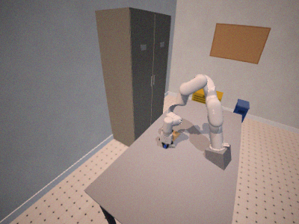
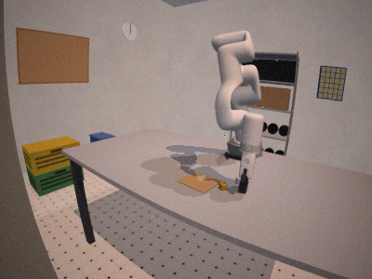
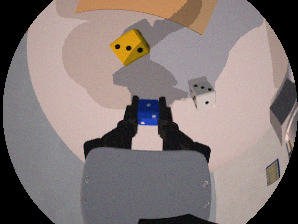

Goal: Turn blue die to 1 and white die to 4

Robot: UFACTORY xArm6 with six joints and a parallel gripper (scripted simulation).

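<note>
The white die lies 6 cm behind my hand, 4 cm to the right of it and 1 cm below it. Also, from my hand: blue die 1 cm below; yellow die 3 cm ahead, 7 cm to the right, 1 cm below; tan mat 3 cm ahead, 18 cm to the right, 2 cm below.
</note>
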